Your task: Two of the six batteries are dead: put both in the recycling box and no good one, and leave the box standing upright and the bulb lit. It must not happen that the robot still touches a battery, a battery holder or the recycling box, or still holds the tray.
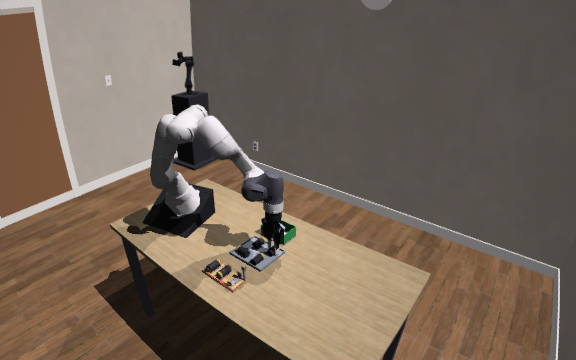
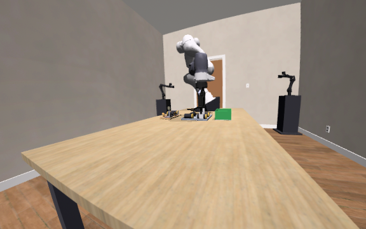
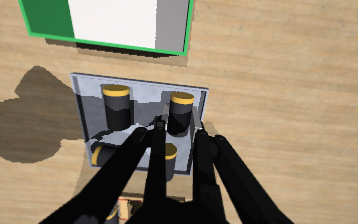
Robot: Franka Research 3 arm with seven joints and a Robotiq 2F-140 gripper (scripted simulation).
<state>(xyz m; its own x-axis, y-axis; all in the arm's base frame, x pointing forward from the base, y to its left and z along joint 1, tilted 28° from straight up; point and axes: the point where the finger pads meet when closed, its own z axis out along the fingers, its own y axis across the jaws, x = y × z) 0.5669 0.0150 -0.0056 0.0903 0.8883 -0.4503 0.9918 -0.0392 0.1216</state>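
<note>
Now: the bulb 1 cm ahead of my hand, 23 cm to the right of it and 4 cm above it. The rest, counted from my hand: green recycling box (7 cm behind, 14 cm to the left, 3 cm below); then grey tray (7 cm behind, 4 cm to the right, 4 cm below).
</note>
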